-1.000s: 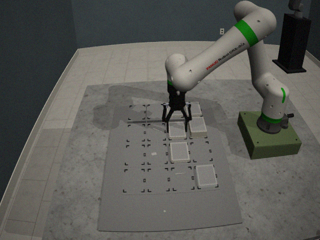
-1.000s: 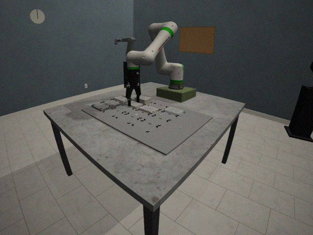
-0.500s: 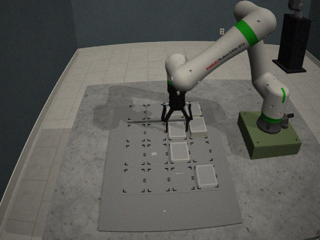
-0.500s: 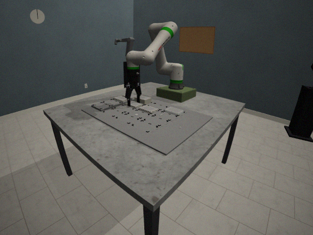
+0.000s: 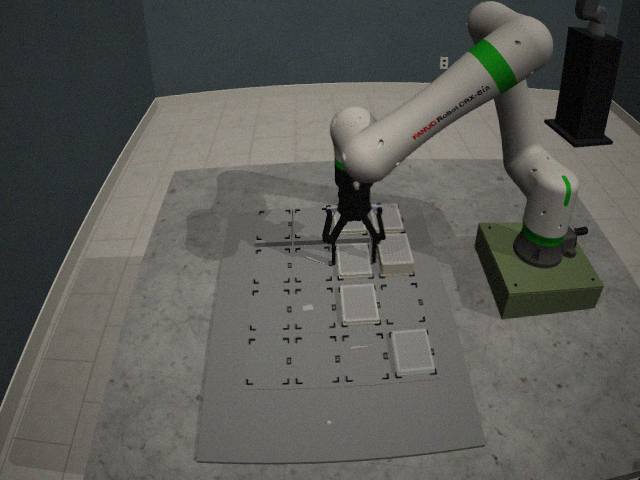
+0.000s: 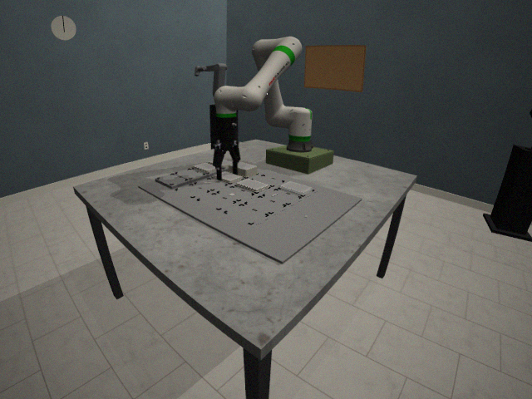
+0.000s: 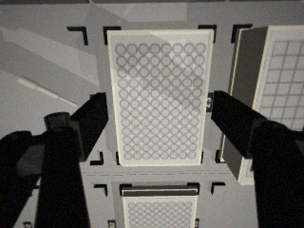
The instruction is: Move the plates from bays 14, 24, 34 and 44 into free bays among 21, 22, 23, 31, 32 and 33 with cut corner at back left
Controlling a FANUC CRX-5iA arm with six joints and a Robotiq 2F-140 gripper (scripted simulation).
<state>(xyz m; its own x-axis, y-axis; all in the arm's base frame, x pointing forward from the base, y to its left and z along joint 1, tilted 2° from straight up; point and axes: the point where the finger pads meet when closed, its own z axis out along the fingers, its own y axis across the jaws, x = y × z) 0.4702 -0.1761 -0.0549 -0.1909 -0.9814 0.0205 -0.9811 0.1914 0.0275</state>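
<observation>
Now: the sealed deep-well block 11 cm behind my hand, 2 cm to the left of it and 1 cm below it. The rest, counted from my hand: white pointed piece: 29 cm to the left, 6 cm ahead, 3 cm below.
</observation>
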